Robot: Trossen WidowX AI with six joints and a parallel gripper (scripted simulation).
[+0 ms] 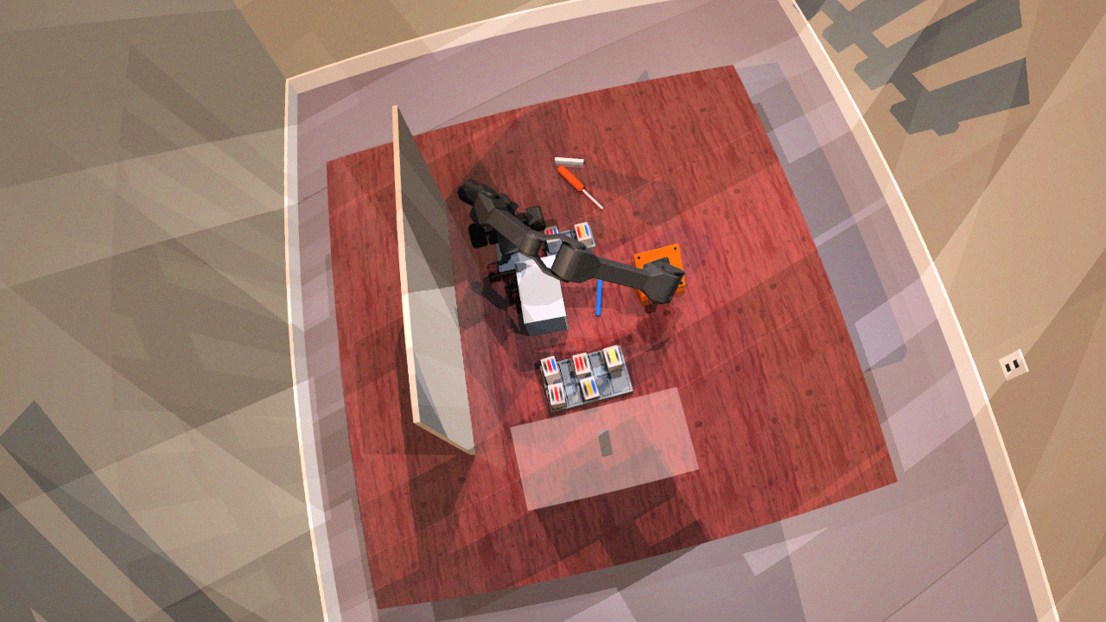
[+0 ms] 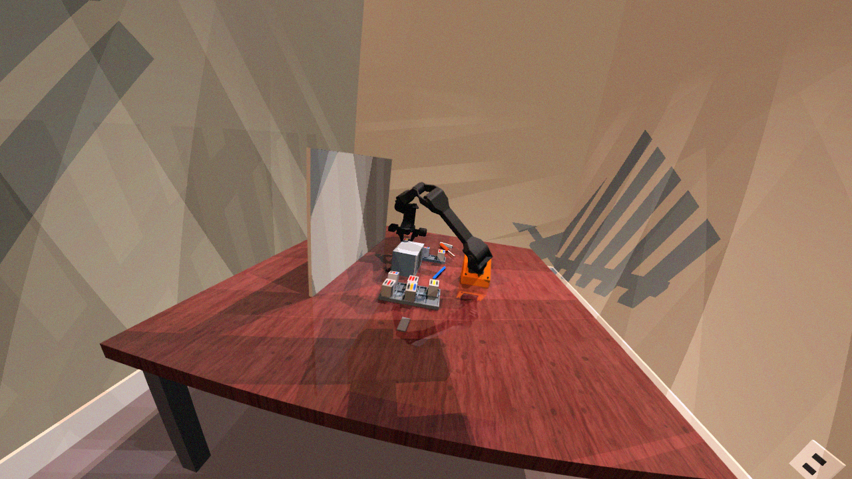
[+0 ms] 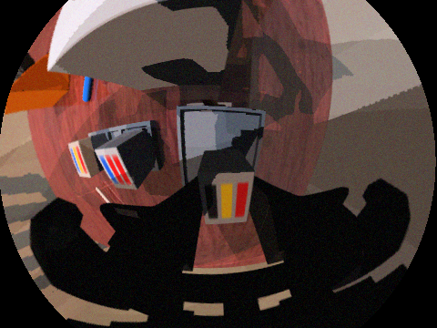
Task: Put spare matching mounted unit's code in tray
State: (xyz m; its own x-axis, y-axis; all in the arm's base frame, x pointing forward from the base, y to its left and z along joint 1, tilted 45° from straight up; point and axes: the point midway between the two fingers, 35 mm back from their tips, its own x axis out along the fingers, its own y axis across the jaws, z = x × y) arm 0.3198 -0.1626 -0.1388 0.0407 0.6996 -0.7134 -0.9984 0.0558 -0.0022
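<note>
The grey tray is 40 mm below my gripper tip. Also, from my gripper tip: spare block 20 mm above; then blue pen 190 mm to the left, 180 mm behind, 30 mm below; then mounted unit 180 mm to the left, 30 mm behind, 10 mm above.
</note>
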